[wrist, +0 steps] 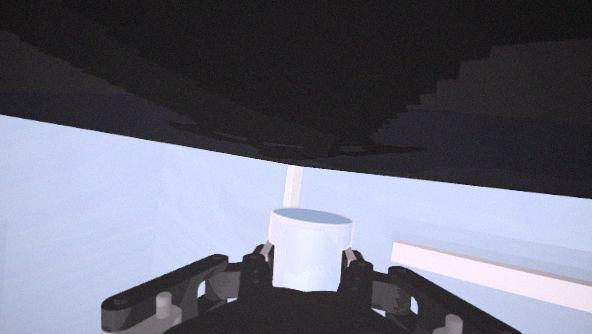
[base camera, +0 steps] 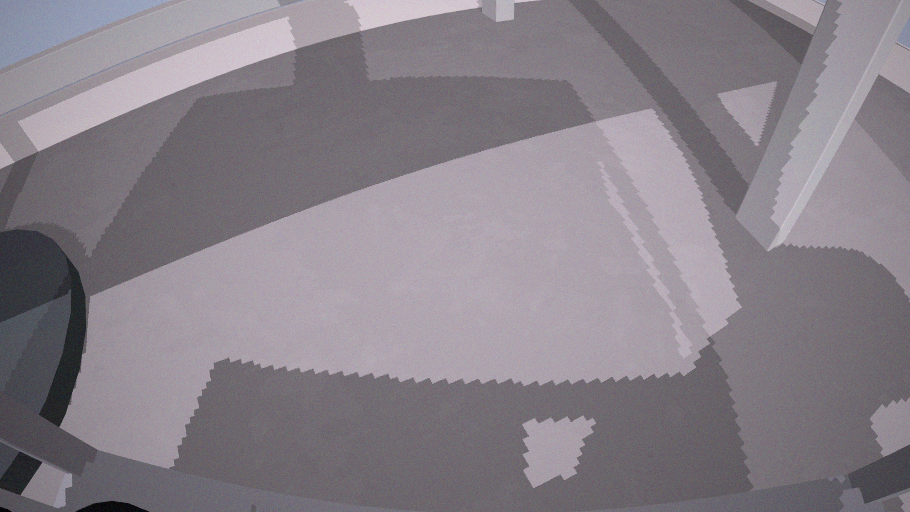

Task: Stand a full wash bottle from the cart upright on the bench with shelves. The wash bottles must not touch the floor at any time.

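Frame: origin at the arm's base, x back, y right, z up, level; metres.
Where they show: gripper, fingertip midpoint: (wrist: 307, 253).
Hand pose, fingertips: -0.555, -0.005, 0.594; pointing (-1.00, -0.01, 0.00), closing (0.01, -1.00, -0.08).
After its pixels a point has its place, as x, y, z.
My gripper (wrist: 307, 253) {-0.555, -0.005, 0.594} is shut on a white wash bottle (wrist: 309, 265) {-0.525, -0.006, 0.591} in the wrist view. A round end of the bottle with a flat blue face points away from the gripper, and the rest of it is hidden behind the gripper's body. A broad dark surface (wrist: 280, 60), which may be the bench top, fills the upper part of the wrist view and carries jagged shadows. The bottle's blue end is apart from it in the picture; the real gap is hard to tell. The cart, the bench shelves and the gripper do not show in the base camera view.
In the wrist view a pale bar (wrist: 490, 276) {-0.835, -0.375, 0.691} runs at the right and a pale upright (wrist: 293, 186) {-1.055, 0.047, 0.579} stands behind the bottle. In the base view a thick pale post (base camera: 827, 127) {-0.433, 0.326, -0.229} stands on the floor at the right, and a dark rounded object (base camera: 31, 280) is at the left edge.
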